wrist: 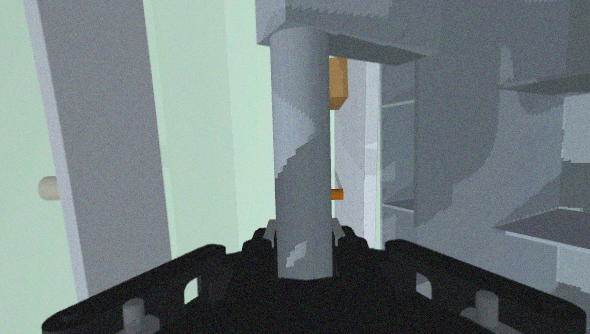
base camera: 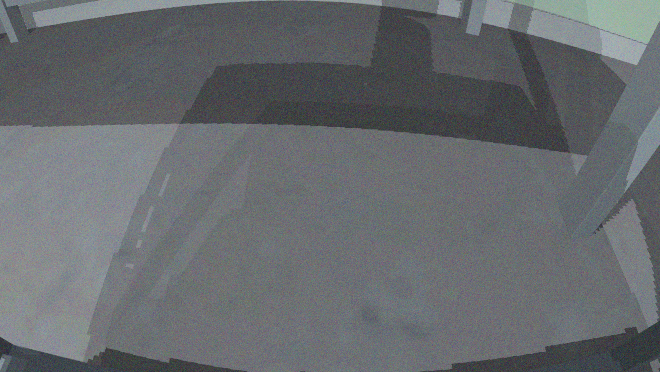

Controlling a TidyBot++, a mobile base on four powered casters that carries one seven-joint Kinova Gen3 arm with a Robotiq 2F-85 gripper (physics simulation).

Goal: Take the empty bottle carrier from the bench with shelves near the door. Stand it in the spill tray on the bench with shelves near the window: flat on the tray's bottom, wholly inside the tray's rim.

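Frame: origin at the arm's base, x ahead, y left, z up, level; millimetres.
Seen in the pictures: gripper, fingertip midpoint: (wrist: 303, 235).
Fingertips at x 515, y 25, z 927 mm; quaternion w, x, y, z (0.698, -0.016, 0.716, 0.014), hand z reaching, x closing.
Note:
Pixels of each thing's middle, then the offset from my fingertips to it. "spot": a spot on its surface instead.
- empty bottle carrier at the middle of its body: (wrist: 466, 162) dz -110, dx +28, dy -36 mm
- thick grey leg at a spot on its surface: (base camera: 612, 135) spot: dz -1174, dx -136, dy -373 mm
- thinner leg at a spot on its surface: (base camera: 476, 17) spot: dz -1270, dx +465, dy -424 mm
- tan peg at a spot on its surface: (wrist: 49, 188) spot: dz +507, dx +445, dy +48 mm
The empty bottle carrier (wrist: 302, 150) is grey. Its round handle bar runs up the middle of the wrist view between the fingertips. It meets a thick grey end piece at the top, and grey panels with openings fill the right side. My gripper (wrist: 303, 235) is shut on this handle bar. The carrier's underside is hidden, and its tilt is hard to judge. The carrier and gripper do not show in the base camera view. The spill tray does not show in either view, and I cannot make out either bench's top.
In the base camera view a thick grey leg (base camera: 612, 135) stands close on the right, and a thinner leg (base camera: 476, 17) stands farther back. A pale band runs along the far wall. In the wrist view a grey upright (wrist: 107, 150) with a tan peg (wrist: 49, 188) stands left, before a pale green wall.

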